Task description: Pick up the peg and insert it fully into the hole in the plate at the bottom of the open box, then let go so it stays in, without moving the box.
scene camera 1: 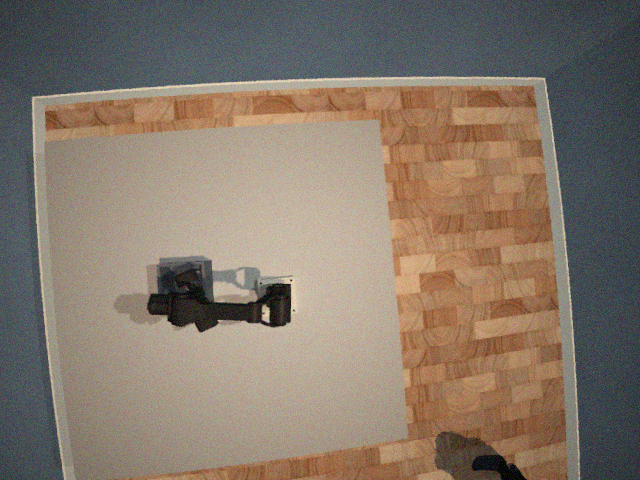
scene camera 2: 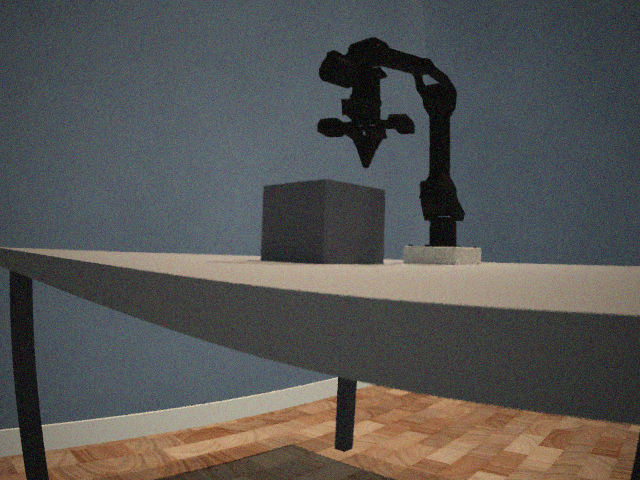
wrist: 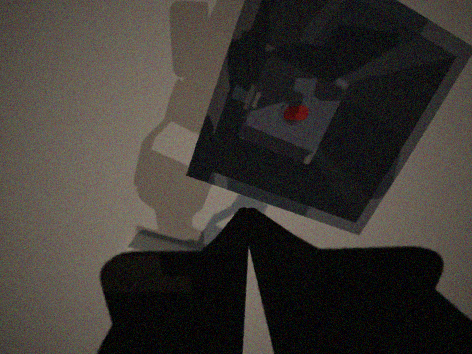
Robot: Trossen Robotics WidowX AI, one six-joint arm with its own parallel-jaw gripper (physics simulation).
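Seen in the pictures: gripper, between the fingertips: [scene camera 2: 365, 167] [wrist: 246, 215]; arm's base, origin of its link: [scene camera 2: 443, 247].
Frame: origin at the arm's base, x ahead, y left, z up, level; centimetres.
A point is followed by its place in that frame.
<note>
A dark grey open box [scene camera 1: 207, 268] @[x 26.8, y -8.0, z 5.0 cm] [scene camera 2: 294, 222] @[x 41.9, y 0.0, z 3.0 cm] [wrist: 300, 208] @[x 26.9, y -4.4, z 10.0 cm] stands on the table. In the wrist view, the peg's round red end [wrist: 296, 113] @[x 33.9, y -1.3, z 5.0 cm] shows inside the box, over the grey plate [wrist: 320, 122] @[x 34.9, y -5.2, z 2.0 cm] at its bottom. The peg appears roughly upright; its lower part and the hole are too dark or hidden to tell how deep it sits. My gripper [scene camera 2: 366, 164] @[x 26.3, y 0.9, z 14.5 cm] [wrist: 246, 215] @[x 26.3, y 0.9, z 14.5 cm] is shut with nothing between its fingertips. It points down above the box's rim level, and the peg is apart from it. The arm partly covers the box in the scene camera 1 view.
The arm's pale base [scene camera 1: 293, 297] @[x -4.3, y 1.5, z 0.0 cm] [scene camera 2: 442, 255] @[x 7.9, y 6.0, z -1.9 cm] stands on the pale table top [scene camera 1: 310, 206] @[x -9.1, y -33.4, z -3.8 cm] [scene camera 2: 516, 284] @[x 61.6, y 54.6, z -3.8 cm], beside the box. The box's raised walls surround the peg. A person's dark leg [scene camera 1: 491, 462] shows on the wooden floor beyond the table.
</note>
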